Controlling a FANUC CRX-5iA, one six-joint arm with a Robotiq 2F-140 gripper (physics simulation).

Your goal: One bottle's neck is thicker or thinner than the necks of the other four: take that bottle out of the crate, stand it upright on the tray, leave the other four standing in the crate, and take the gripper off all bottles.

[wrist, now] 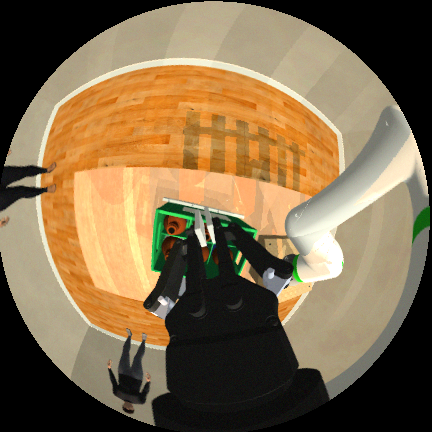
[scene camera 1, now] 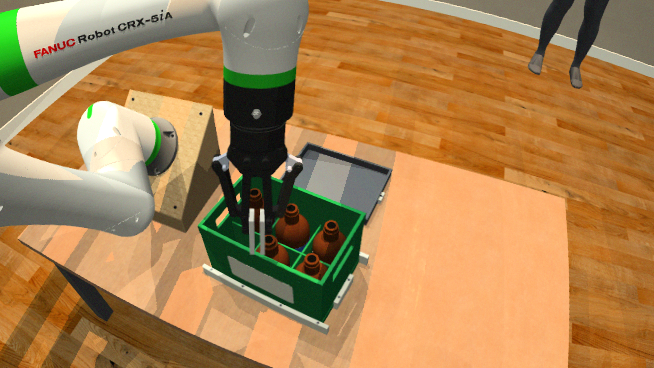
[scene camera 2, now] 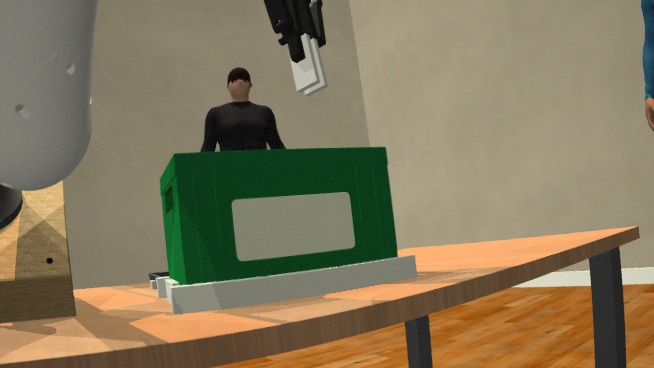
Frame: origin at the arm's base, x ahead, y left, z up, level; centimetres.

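Seen in the pictures: gripper, fingertip midpoint: (wrist: pixel 203 214) (scene camera 1: pixel 257 248) (scene camera 2: pixel 312 88); arm's base, origin of the base link: (scene camera 1: pixel 154 146).
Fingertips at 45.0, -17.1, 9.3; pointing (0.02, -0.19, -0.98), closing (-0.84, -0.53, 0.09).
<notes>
Pixels of each thing's top centre, then the offset from my fingertips to it, as dx, dy, dz. "*": a spot on its surface instead. Level surfaces: height alone.
- green crate, middle of its top: (scene camera 2: pixel 264 163) (scene camera 1: pixel 280 220) (wrist: pixel 201 253) -3.1, +11.6, -6.8
- left bottle, middle of its top: (scene camera 1: pixel 254 192) -12.4, +16.0, -8.0
- middle bottle, middle of its top: (scene camera 1: pixel 291 208) -3.5, +16.1, -8.0
- right bottle, middle of its top: (scene camera 1: pixel 331 225) (wrist: pixel 168 258) +5.5, +16.1, -8.0
- corner bottle, middle of its top: (scene camera 1: pixel 311 258) (wrist: pixel 171 230) +6.0, +7.4, -8.0
- grey tray, surface spot: (scene camera 1: pixel 352 191) * -0.3, +40.2, -23.8
- table, its level: dz -24.4
The green crate (scene camera 1: pixel 309 296) (scene camera 2: pixel 205 225) (wrist: pixel 155 240) stands on the table and holds five brown bottles. Three stand in the back row in scene camera 1: a left bottle (scene camera 1: pixel 255 196), a middle bottle (scene camera 1: pixel 292 229) and a right bottle (scene camera 1: pixel 328 245). Two stand in front: a bottle (scene camera 1: pixel 275 251) and a corner bottle (scene camera 1: pixel 311 267) (wrist: pixel 173 226). I cannot tell which neck differs. My gripper (scene camera 1: pixel 257 244) (scene camera 2: pixel 308 86) (wrist: pixel 203 214) is shut, its pale pads close together with no bottle between them, above the crate's left part. The grey tray (scene camera 1: pixel 352 191) lies behind the crate. Gripper fingers partly hide the left and front bottles.
Pale rails (scene camera 1: pixel 262 297) (scene camera 2: pixel 300 286) run along the crate's foot on the table (scene camera 1: pixel 465 260) (scene camera 2: pixel 505 250). A wooden block (scene camera 1: pixel 192 175) with another white arm part mounted on it (scene camera 1: pixel 117 140) stands left of the crate. People stand beyond the table.
</notes>
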